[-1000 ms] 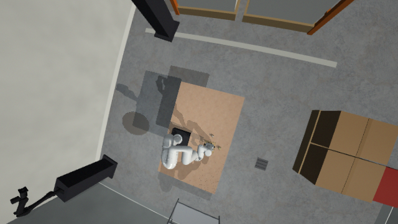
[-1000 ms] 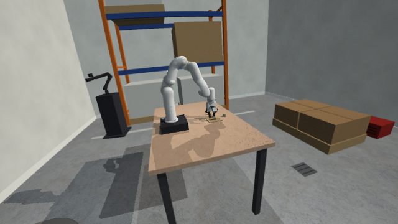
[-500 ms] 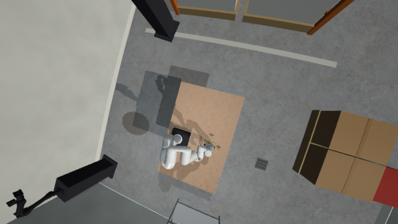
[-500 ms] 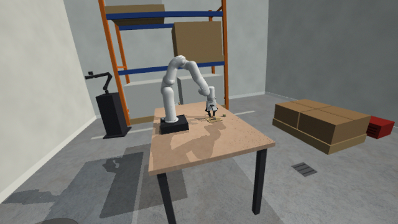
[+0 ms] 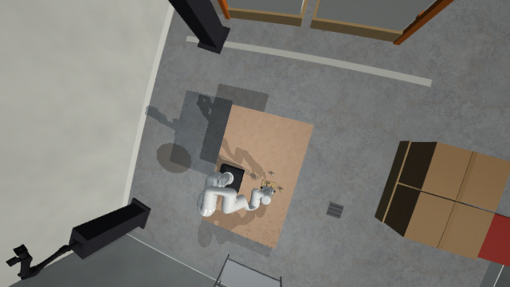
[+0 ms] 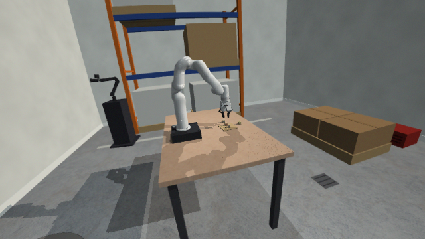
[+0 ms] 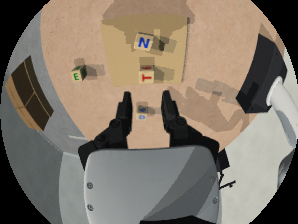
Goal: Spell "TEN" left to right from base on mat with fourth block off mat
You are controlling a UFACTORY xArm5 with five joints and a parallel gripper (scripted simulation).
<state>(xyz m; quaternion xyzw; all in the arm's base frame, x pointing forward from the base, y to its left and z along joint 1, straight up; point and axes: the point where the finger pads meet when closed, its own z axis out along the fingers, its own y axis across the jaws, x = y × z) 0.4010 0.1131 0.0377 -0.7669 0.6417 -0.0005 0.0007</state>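
My gripper is now 1 cm short of the tan mat, 4 cm to the left of it and 10 cm above it.
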